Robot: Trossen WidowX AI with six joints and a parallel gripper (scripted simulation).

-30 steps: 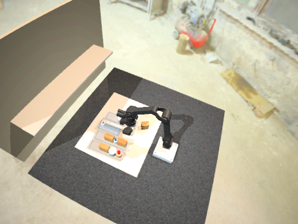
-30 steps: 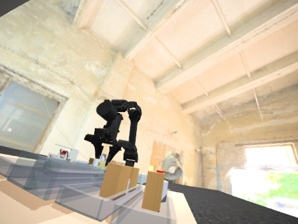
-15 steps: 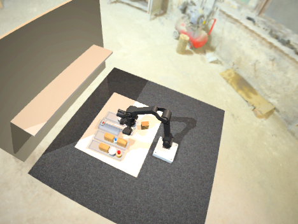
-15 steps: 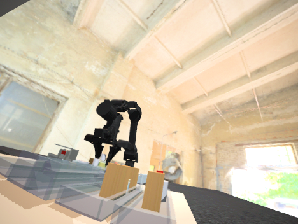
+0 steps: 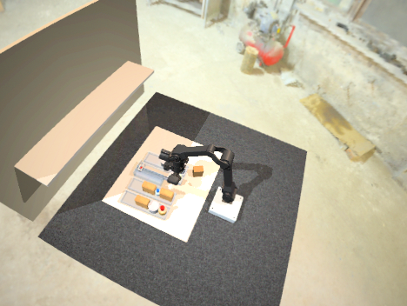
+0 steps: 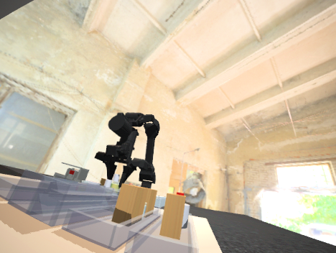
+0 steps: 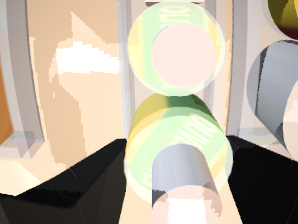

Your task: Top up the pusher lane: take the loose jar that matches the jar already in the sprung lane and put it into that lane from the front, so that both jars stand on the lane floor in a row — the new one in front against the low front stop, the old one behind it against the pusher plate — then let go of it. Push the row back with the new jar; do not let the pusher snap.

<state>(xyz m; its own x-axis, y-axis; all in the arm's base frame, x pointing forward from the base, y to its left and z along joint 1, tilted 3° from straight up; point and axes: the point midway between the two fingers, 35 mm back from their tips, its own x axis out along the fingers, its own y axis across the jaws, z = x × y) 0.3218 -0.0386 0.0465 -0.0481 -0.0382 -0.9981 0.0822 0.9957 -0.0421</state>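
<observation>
The white board lies 7 cm ahead of my gripper tip, 6 cm below it and 2 cm to the right of it. From my gripper tip the other things lie so: lane: 15 cm ahead, 4 cm below, 1 cm to the left; then brown block: 10 cm behind, 8 cm to the right, 2 cm below; then white pusher plate: 15 cm ahead, 2 cm to the left, 1 cm below.
</observation>
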